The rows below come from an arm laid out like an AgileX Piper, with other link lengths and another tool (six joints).
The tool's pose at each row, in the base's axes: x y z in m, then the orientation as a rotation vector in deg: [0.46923, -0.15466, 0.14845, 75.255, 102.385, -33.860]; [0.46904, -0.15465, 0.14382, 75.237, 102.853, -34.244]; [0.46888, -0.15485, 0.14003, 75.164, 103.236, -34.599]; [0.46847, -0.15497, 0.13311, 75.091, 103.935, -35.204]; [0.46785, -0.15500, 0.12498, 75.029, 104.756, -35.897]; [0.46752, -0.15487, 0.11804, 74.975, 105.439, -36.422]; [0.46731, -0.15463, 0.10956, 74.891, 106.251, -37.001]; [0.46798, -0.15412, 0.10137, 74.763, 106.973, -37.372]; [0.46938, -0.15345, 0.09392, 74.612, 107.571, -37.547]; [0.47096, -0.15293, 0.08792, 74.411, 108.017, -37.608]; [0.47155, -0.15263, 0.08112, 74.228, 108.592, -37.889]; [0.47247, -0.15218, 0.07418, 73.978, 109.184, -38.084]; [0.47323, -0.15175, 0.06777, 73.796, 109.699, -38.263]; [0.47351, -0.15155, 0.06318, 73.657, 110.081, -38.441]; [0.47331, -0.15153, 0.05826, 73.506, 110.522, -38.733]
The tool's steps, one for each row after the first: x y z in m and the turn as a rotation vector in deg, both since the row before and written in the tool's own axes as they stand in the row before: [0.00386, -0.00062, 0.00249, 0.298, 0.228, -0.408]; [0.00304, -0.00055, 0.00221, 0.240, 0.148, -0.375]; [0.00570, -0.00097, 0.00382, 0.442, 0.314, -0.640]; [0.00677, -0.00112, 0.00441, 0.522, 0.388, -0.732]; [0.00582, -0.00061, 0.00375, 0.399, 0.338, -0.590]; [0.00710, -0.00043, 0.00463, 0.434, 0.406, -0.692]; [0.00682, 0.00062, 0.00457, 0.263, 0.372, -0.588]; [0.00613, 0.00146, 0.00427, 0.106, 0.319, -0.461]; [0.00481, 0.00164, 0.00361, -0.012, 0.211, -0.360]; [0.00551, 0.00066, 0.00398, 0.162, 0.263, -0.498]; [0.00561, 0.00108, 0.00407, 0.073, 0.263, -0.508]; [0.00518, 0.00097, 0.00374, 0.088, 0.246, -0.428]; [0.00370, 0.00044, 0.00270, 0.095, 0.171, -0.334]; [0.00397, -0.00003, 0.00292, 0.174, 0.183, -0.410]
